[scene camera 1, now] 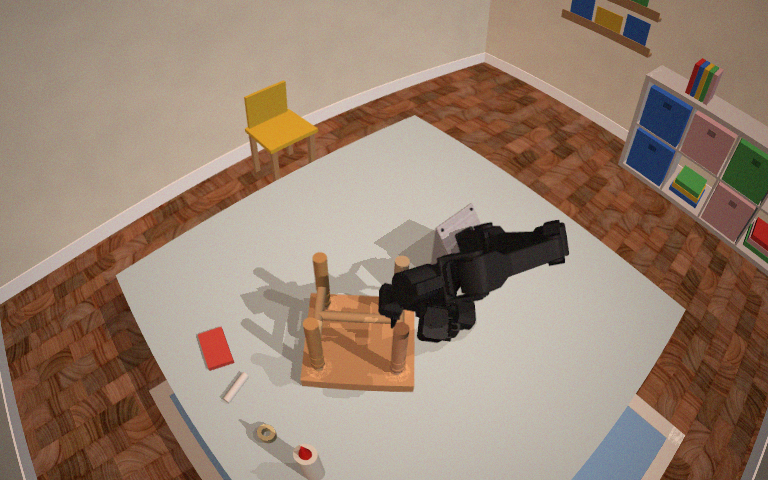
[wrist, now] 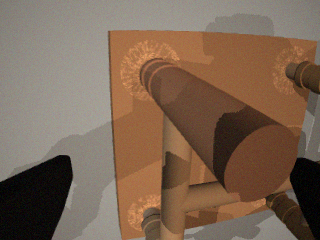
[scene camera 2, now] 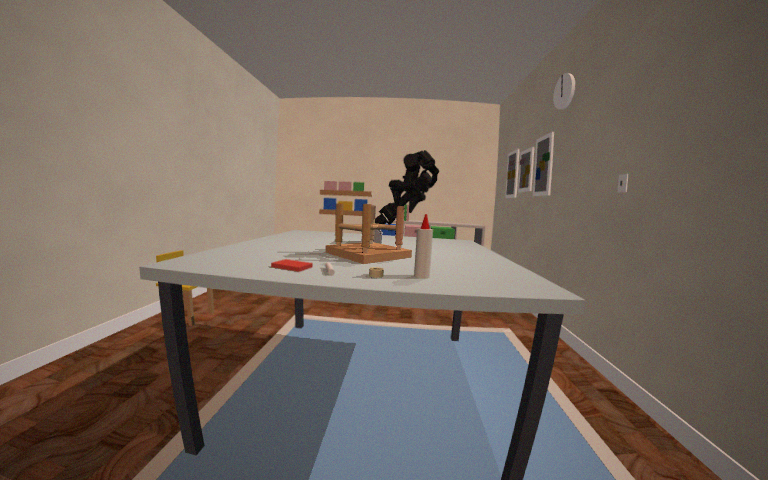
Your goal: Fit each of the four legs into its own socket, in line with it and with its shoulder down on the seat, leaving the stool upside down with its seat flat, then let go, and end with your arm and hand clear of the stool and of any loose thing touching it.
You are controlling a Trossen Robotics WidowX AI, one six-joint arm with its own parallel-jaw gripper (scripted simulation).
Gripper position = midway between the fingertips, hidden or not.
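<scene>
A stool leg [scene camera 1: 401,330] is visible to me, and the wrist view shows the leg [wrist: 251,155] too. There is a red block [scene camera 1: 215,348] as well, but in the wrist view the block is out of frame. I also see a red-capped bottle [scene camera 2: 424,236]; in the wrist view the bottle is out of frame. Finally there is my gripper [scene camera 1: 413,330] [scene camera 2: 403,209] [wrist: 184,169].
</scene>
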